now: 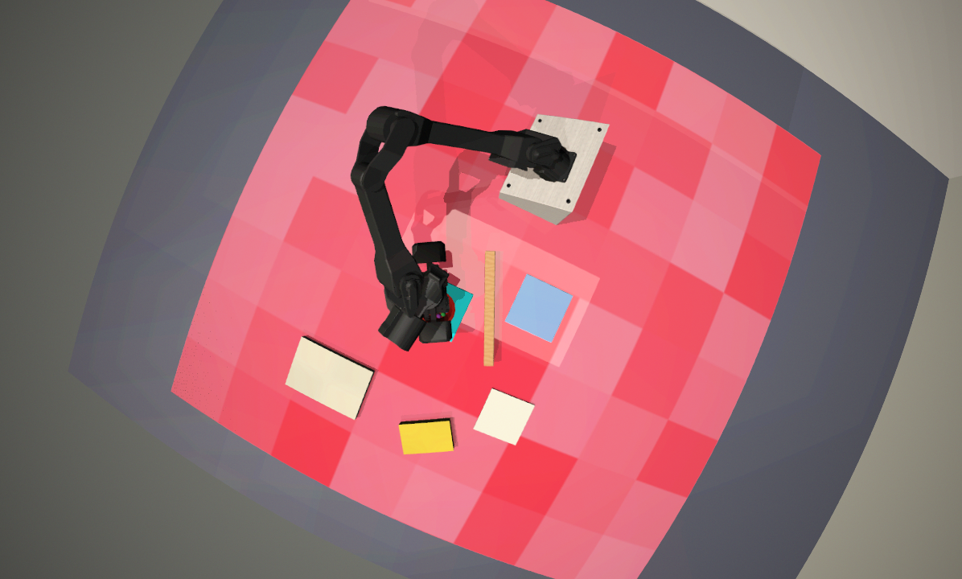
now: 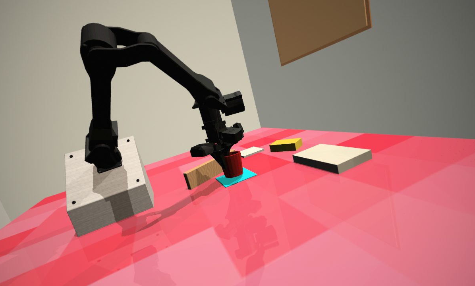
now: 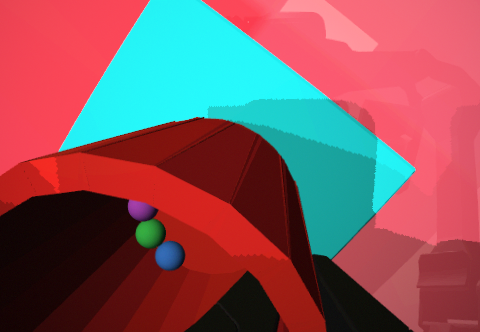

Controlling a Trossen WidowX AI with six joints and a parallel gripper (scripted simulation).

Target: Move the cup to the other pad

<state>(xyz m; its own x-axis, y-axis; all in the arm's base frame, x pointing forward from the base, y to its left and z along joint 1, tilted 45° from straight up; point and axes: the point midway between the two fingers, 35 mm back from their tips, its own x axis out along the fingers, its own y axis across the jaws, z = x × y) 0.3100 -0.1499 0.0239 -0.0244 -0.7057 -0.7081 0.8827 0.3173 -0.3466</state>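
My gripper tip is now 30 mm short of the dark red cup and 10 mm to the right of it. Round my gripper tip: green marble 40 mm ahead, 30 mm to the left, 20 mm below; then blue marble 30 mm to the left, 30 mm ahead, 20 mm below; then purple marble 40 mm ahead, 20 mm to the left, 20 mm below.
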